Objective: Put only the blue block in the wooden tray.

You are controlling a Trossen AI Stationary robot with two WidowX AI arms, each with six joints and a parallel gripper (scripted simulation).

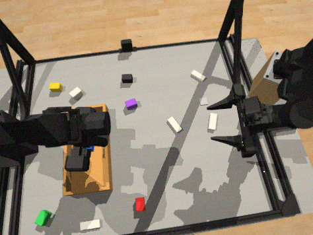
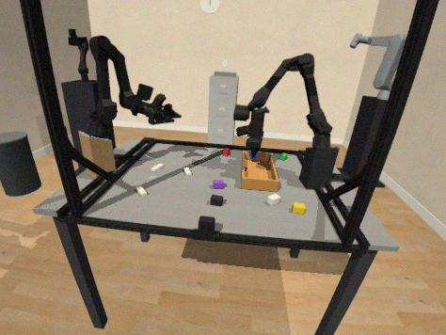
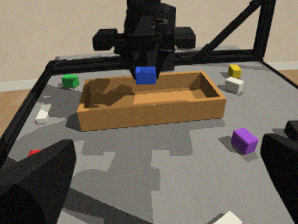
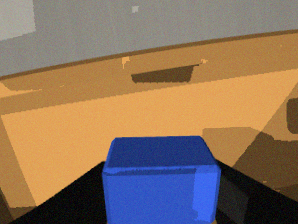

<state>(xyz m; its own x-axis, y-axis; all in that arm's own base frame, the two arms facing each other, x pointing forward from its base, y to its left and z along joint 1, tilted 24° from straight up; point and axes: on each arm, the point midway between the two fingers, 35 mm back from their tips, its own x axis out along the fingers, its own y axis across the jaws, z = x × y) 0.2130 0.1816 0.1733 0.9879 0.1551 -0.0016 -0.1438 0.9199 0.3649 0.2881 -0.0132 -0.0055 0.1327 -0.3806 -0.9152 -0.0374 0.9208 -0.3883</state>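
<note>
My right gripper is now 11 cm above the wooden tray, 3 cm to the left of it and 1 cm past it. The rest, counted from my right hand: blue block (3 cm below); then red block (21 cm ahead, 12 cm to the left, 11 cm below); then purple block (15 cm to the left, 15 cm behind, 11 cm below).
</note>
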